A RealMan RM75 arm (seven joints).
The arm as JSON. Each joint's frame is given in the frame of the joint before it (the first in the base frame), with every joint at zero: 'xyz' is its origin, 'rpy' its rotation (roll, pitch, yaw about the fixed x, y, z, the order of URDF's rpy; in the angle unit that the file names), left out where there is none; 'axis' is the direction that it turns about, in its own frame. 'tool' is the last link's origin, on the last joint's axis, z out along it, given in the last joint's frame.
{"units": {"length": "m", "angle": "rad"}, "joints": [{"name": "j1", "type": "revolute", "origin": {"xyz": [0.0, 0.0, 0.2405]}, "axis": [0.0, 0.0, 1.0]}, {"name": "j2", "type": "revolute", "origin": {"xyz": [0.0, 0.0, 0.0]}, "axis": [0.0, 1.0, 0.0]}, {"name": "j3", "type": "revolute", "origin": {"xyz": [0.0, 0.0, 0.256]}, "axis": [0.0, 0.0, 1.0]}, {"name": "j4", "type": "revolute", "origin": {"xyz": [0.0, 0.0, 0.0]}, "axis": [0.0, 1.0, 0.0]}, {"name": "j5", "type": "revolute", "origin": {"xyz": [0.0, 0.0, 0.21]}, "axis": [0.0, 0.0, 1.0]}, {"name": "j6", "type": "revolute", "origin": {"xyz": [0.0, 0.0, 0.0]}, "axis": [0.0, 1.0, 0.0]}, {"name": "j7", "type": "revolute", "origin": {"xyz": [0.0, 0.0, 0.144]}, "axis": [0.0, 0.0, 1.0]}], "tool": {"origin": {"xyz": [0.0, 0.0, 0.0]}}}
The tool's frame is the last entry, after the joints.
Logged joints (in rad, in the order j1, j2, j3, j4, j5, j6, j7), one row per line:
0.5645, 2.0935, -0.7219, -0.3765, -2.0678, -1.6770, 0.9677
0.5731, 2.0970, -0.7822, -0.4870, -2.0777, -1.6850, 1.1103
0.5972, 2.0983, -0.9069, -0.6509, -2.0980, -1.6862, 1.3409
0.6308, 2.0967, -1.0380, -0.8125, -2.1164, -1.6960, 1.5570
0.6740, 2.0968, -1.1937, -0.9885, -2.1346, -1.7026, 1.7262
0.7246, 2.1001, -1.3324, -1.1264, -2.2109, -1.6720, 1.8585
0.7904, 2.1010, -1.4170, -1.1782, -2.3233, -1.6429, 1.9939
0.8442, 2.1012, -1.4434, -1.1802, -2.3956, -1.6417, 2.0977
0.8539, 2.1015, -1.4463, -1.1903, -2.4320, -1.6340, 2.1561
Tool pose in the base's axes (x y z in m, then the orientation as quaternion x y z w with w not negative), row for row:
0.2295, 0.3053, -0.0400, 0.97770, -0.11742, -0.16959, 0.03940
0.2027, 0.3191, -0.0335, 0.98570, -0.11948, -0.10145, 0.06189
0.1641, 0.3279, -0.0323, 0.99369, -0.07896, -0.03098, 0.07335
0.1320, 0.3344, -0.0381, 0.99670, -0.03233, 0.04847, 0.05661
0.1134, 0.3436, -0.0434, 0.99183, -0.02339, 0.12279, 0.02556
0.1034, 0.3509, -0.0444, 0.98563, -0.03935, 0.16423, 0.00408
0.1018, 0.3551, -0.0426, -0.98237, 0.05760, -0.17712, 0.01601
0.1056, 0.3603, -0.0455, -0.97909, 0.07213, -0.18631, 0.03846
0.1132, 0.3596, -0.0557, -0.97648, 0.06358, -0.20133, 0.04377
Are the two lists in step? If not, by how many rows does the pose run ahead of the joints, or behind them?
The pose runs 2 rows ahead of the joints: the pose in row i belongs to the joints in row i + 2.
